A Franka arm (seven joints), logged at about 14 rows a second.
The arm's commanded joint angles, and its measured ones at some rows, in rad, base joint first. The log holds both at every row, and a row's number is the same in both.
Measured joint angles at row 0:
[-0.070 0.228 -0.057 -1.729 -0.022 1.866 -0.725]
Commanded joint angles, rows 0 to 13:
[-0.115 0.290 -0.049 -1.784 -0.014 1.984 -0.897]
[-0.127 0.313 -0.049 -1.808 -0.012 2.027 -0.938]
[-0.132 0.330 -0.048 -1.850 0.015 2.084 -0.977]
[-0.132 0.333 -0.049 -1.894 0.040 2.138 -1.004]
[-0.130 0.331 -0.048 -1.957 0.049 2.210 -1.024]
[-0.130 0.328 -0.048 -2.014 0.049 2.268 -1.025]
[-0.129 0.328 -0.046 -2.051 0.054 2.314 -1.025]
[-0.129 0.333 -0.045 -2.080 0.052 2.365 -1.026]
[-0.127 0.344 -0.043 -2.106 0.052 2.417 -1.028]
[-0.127 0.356 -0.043 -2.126 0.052 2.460 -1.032]
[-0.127 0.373 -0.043 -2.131 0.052 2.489 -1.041]
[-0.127 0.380 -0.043 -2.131 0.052 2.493 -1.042]
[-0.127 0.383 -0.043 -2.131 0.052 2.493 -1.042]
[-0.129 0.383 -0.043 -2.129 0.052 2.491 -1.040]
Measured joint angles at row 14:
[-0.123 0.384 -0.046 -2.127 0.034 2.478 -1.012]
